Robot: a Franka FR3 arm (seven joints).
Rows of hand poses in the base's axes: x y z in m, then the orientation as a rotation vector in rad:
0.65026 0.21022 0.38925 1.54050 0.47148 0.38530
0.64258 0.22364 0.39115 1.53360 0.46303 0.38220
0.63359 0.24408 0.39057 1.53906 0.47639 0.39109
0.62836 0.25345 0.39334 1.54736 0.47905 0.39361
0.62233 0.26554 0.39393 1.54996 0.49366 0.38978
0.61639 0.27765 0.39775 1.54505 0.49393 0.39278
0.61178 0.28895 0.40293 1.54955 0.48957 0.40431
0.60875 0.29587 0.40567 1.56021 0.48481 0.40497
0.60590 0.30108 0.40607 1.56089 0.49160 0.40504
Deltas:
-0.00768 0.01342 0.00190 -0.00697 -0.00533 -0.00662
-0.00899 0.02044 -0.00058 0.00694 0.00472 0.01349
-0.00523 0.00937 0.00277 0.00841 0.00239 0.00242
-0.00603 0.01209 0.00059 0.00072 0.01212 0.00668
-0.00594 0.01211 0.00382 -0.00379 -0.00288 0.00255
-0.00461 0.01130 0.00518 0.00771 -0.00824 0.00388
-0.00303 0.00692 0.00274 0.01046 -0.00050 -0.00371
-0.00285 0.00521 0.00040 0.00033 0.00438 0.00433

